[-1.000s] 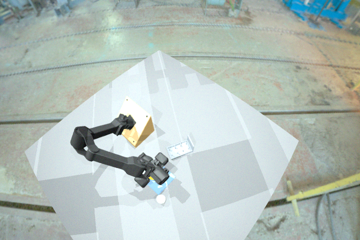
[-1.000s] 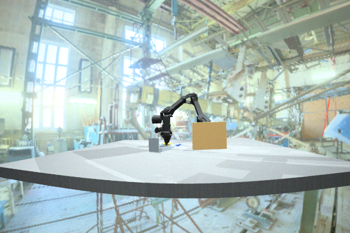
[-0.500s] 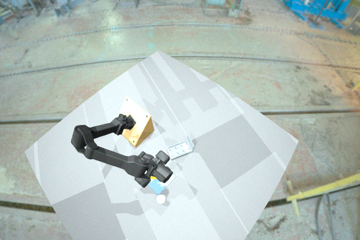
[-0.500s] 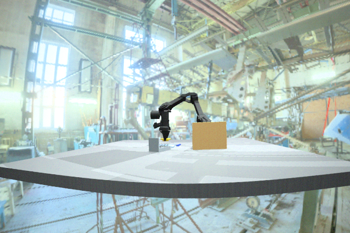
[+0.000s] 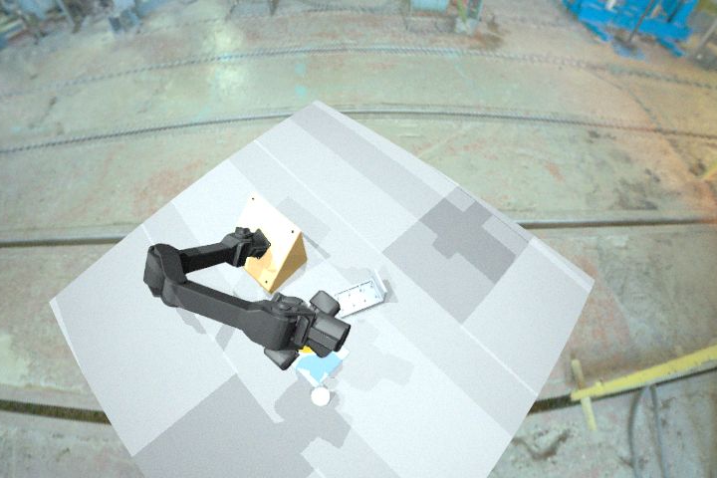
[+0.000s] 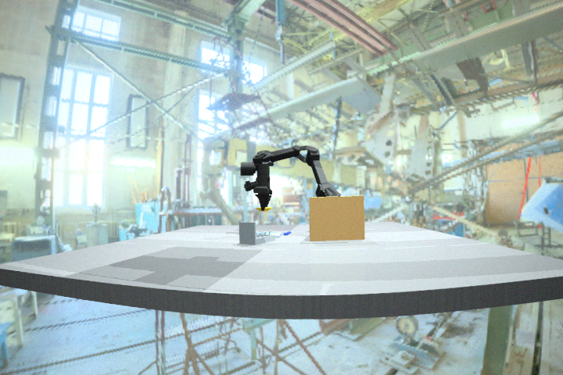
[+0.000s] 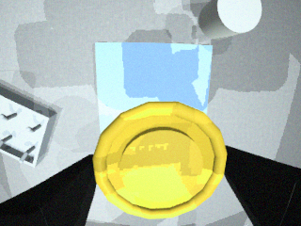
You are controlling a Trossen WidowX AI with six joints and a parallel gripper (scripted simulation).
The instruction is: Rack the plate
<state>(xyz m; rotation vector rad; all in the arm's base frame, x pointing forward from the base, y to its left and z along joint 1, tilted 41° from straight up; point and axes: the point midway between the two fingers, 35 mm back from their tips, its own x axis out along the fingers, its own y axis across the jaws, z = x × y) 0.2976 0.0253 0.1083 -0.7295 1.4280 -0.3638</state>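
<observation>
Right now my gripper tip is 40 mm past the grey dish rack, 180 mm to the right of it and 90 mm above it. Round my gripper tip: blue spoon (90 mm behind, 50 mm to the right, 110 mm below); then yellow plate (10 mm above); then blue mat (110 mm below).
</observation>
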